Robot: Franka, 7 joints.
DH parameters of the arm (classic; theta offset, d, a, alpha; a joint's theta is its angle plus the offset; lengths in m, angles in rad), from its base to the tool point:
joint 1: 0 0.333 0 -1.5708
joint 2: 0 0 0 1.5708
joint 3: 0 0.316 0.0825 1.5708
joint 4: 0 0 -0.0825 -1.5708
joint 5: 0 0.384 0 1.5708
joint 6: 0 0 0.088 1.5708
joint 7: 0 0.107 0 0
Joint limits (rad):
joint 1: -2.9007..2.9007
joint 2: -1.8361..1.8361
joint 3: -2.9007..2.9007
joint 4: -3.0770..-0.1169
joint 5: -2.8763..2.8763
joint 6: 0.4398..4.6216
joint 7: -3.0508..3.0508
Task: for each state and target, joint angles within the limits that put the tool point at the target. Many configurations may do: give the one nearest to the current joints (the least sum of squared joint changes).
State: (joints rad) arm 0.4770 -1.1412 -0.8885 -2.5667 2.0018 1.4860 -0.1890
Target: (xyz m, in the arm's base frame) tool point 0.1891 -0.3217 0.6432
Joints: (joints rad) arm 0.3361 -1.2323 -1.0702 -2.4763 2.0354 1.4845 -0.1890
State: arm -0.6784 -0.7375 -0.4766 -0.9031 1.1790 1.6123 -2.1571
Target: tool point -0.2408 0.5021 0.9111
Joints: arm -1.0690 -1.1694 -0.2336 -0.5813 1.2667 1.5661 -2.1571
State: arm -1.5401 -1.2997 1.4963 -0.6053 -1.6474 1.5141 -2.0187
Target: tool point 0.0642 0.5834 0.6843
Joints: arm -1.1828 -1.2951 1.3570 -0.8648 -1.3943 0.6825 -2.0187
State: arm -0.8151 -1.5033 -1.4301 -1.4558 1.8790 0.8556 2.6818
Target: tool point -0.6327 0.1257 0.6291
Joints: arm -0.8464 -1.4218 -1.3556 -1.2971 1.9496 0.9704 2.6818
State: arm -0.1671 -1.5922 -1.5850 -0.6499 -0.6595 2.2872 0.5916
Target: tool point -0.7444 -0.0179 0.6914
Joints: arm -0.5302 -1.1681 -1.2967 -0.7453 -0.6100 2.0993 0.5916
